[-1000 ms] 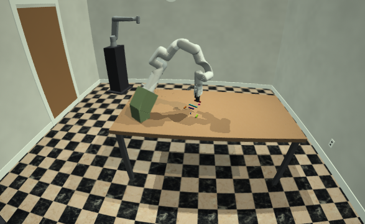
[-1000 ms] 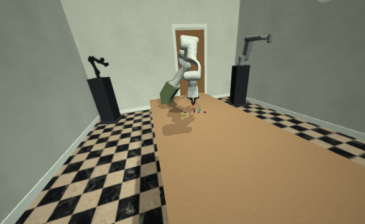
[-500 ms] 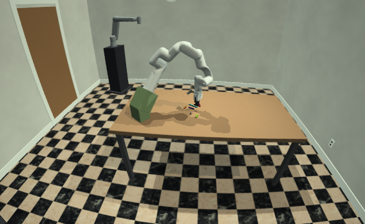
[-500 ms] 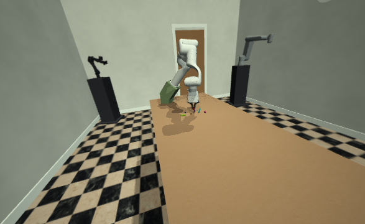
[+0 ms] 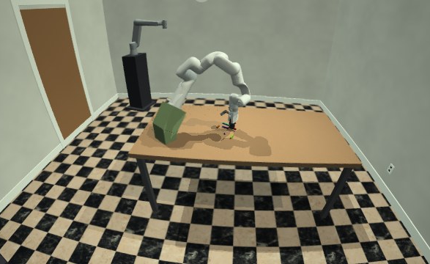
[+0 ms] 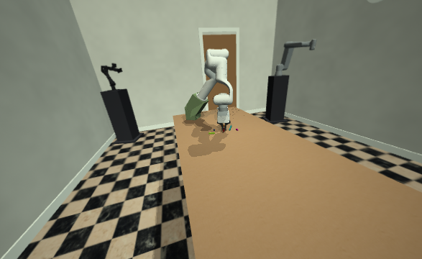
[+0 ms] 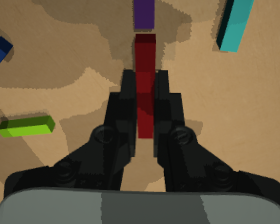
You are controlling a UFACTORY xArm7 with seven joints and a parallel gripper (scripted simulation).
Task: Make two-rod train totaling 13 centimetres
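The red rod lies 20 mm below my hand. Also, from my hand: small blue rod: 80 mm to the right, 40 mm behind, 30 mm below; then purple rod: 60 mm behind, 30 mm below, 10 mm to the left; then turquoise rod: 60 mm to the left, 60 mm behind, 30 mm below.
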